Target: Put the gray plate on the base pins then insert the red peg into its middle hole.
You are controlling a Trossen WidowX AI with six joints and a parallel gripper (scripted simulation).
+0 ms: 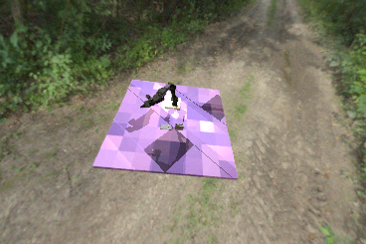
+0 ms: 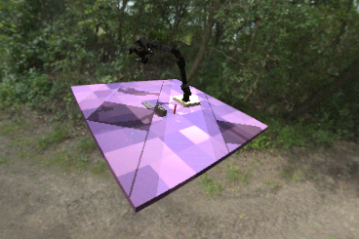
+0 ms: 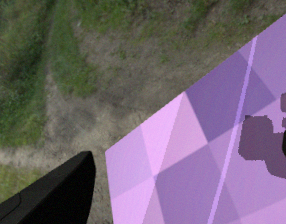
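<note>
The gray plate lies 20 mm behind my gripper tip, 390 mm to the left of it and 310 mm below it. The rest, counted from my gripper tip: pin base 30 mm behind, 240 mm to the left, 340 mm below; then red peg 120 mm behind, 450 mm to the left, 310 mm below.
</note>
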